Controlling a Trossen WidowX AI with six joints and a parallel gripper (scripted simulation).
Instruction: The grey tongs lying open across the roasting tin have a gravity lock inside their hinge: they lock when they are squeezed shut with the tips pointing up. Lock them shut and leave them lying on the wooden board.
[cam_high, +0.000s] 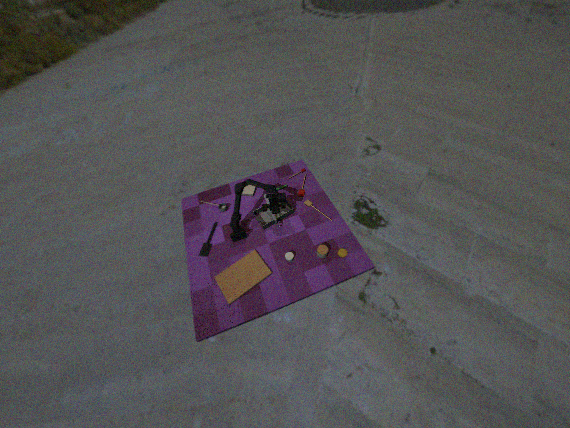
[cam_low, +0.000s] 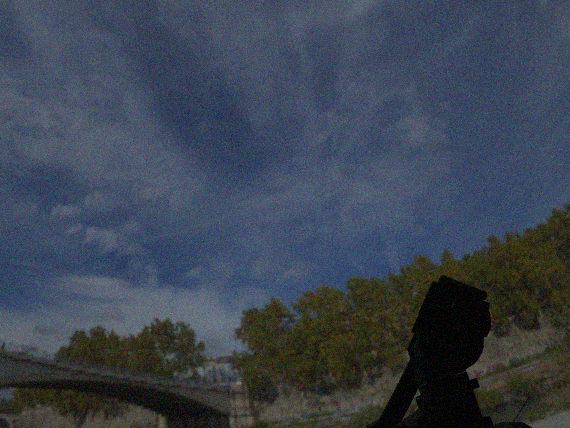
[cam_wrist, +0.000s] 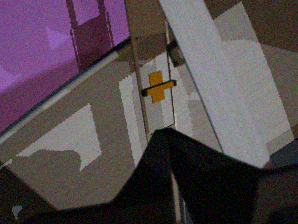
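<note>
Now: gripper tip 1 cm past the yellow piece, 2 cm to the left of it and 1 cm above it. The rest, counted from my gripper tip: roasting tin: 1 cm behind, 4 cm to the left, 5 cm below; then jar: 20 cm ahead, 46 cm to the right, 4 cm below; then red-headed tool: 35 cm ahead, 22 cm to the left, 7 cm below.
</note>
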